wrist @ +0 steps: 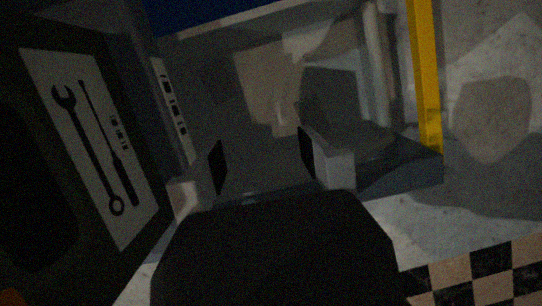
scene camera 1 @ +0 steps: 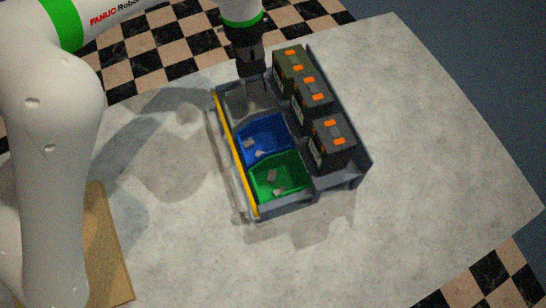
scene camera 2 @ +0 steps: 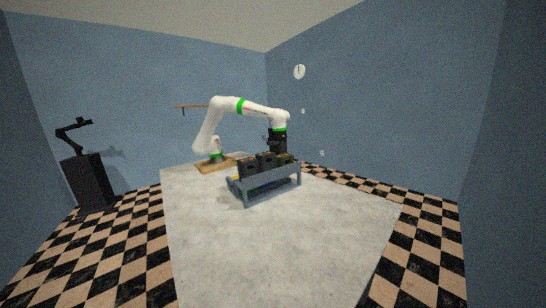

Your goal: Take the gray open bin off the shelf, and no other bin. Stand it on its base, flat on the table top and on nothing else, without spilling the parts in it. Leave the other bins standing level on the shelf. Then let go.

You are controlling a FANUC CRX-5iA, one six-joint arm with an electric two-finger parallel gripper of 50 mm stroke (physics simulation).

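Where they show: gripper, fingertip midpoint: (wrist: 261, 149) (scene camera 1: 256, 91); arm's base, link origin: (scene camera 2: 217, 161).
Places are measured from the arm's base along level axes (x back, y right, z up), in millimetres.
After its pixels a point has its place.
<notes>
The gray open bin (scene camera 1: 240, 102) (wrist: 200, 85) stands on the shelf (scene camera 1: 287, 204) {y 49, x -605, z 49 mm} (scene camera 2: 270, 173) {y -121, x -799, z 113 mm} at its far end, beside the blue bin (scene camera 1: 272, 131) {y -184, x -641, z -23 mm} (wrist: 200, 12) {y -194, x -648, z 4 mm}. It looks level. Light small parts are dimly visible inside; shadow makes them hard to tell apart. The green bin (scene camera 1: 291, 171) {y -55, x -653, z -23 mm} stands beyond the blue one. Both hold small parts. My gripper (scene camera 1: 253, 84) {y -288, x -624, z 37 mm} (wrist: 261, 149) {y -288, x -624, z 37 mm} is open and empty, over the end of the gray bin near the olive case. In the wrist view its fingers are apart over the bin's near end. Their height above its wall is unclear.
An olive case (scene camera 1: 295, 61) {y -255, x -718, z 167 mm} (scene camera 2: 285, 159) {y -248, x -759, z 151 mm} and two dark cases (scene camera 1: 312, 89) {y -138, x -715, z 202 mm} (scene camera 1: 334, 134) {y -24, x -722, z 192 mm} stand on the shelf's raised part, close beside my gripper. A yellow bar (scene camera 1: 235, 150) {y -128, x -526, z 33 mm} (wrist: 425, 75) {y -263, x -517, z 33 mm} runs along the front. The shelf stands on the table (scene camera 1: 425, 150) {y -5, x -1055, z -32 mm} (scene camera 2: 280, 240) {y 1, x -1059, z -32 mm}.
</notes>
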